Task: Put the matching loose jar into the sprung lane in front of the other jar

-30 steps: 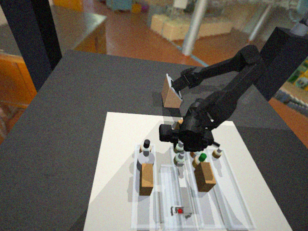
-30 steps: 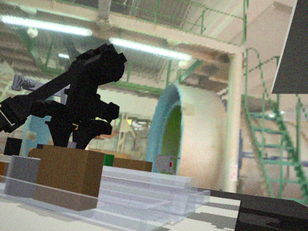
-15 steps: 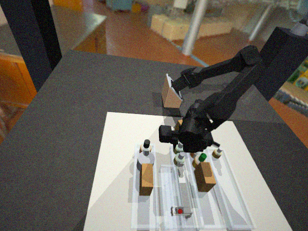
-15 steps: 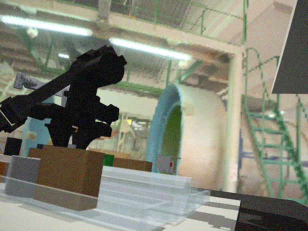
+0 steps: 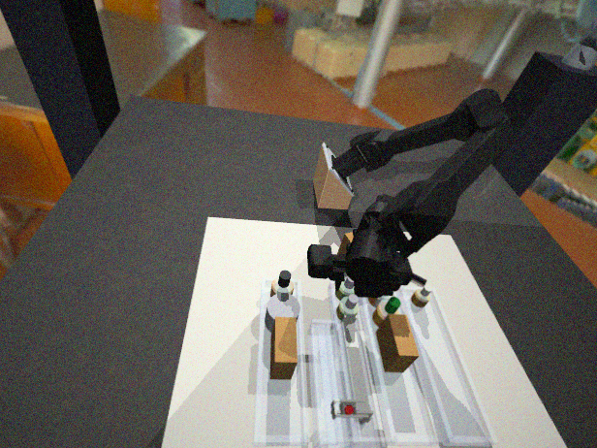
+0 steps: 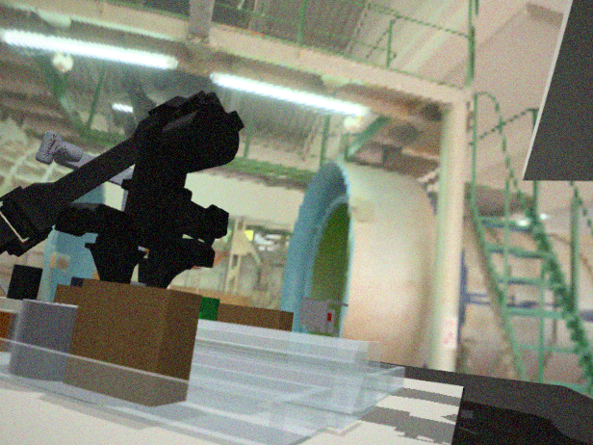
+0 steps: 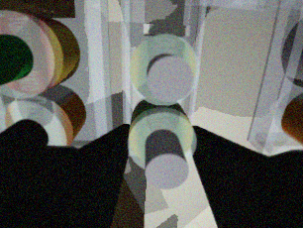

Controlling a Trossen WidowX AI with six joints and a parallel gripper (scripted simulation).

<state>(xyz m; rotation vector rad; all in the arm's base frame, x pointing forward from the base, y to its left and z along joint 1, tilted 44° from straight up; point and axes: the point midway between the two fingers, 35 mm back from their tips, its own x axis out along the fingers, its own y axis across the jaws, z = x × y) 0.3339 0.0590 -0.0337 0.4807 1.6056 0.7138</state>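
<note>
Right now my gripper tip is 140 mm short of the sprung lane, 20 mm above it and 10 mm to the left of it. From my gripper tip the other things lie so: red mark 230 mm ahead, 30 mm above, 20 mm to the right; then black rod 140 mm to the left, 110 mm behind, 40 mm below.
</note>
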